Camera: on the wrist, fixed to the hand. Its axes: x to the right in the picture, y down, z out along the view.
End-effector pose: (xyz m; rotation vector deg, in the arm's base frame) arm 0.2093 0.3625 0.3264 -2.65 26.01 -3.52
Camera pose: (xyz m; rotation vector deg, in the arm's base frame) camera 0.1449 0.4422 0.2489 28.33 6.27 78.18
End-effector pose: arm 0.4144 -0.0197 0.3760 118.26 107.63 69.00
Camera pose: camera 0.4238 -0.1044 0.4721 -152.15 -1.51 -27.35
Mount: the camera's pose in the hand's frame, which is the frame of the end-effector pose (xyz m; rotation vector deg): -0.0295 0.0808 -0.0954 12.10 -16.08 86.56
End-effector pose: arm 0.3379 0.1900 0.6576 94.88 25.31 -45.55
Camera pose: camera 0.3964 0.2661 0.7430 85.95 -60.36 6.37
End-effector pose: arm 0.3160 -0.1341 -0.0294 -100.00 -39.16 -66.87
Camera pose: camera 0.3302 -0.2543 -0.0724 -91.42 23.45 11.03
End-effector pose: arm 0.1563 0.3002 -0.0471 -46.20 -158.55 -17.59
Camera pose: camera 0.2412 0.3268 0.0456 -146.18 -88.86 22.98
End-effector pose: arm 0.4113 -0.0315 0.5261 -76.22 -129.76 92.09
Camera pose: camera 0.5258 0.0261 0.5172 108.07 26.95 -75.67
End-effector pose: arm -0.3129 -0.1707 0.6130 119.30 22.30 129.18
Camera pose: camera -0.3934 -0.2693 0.5957 -90.47 41.43 -60.16
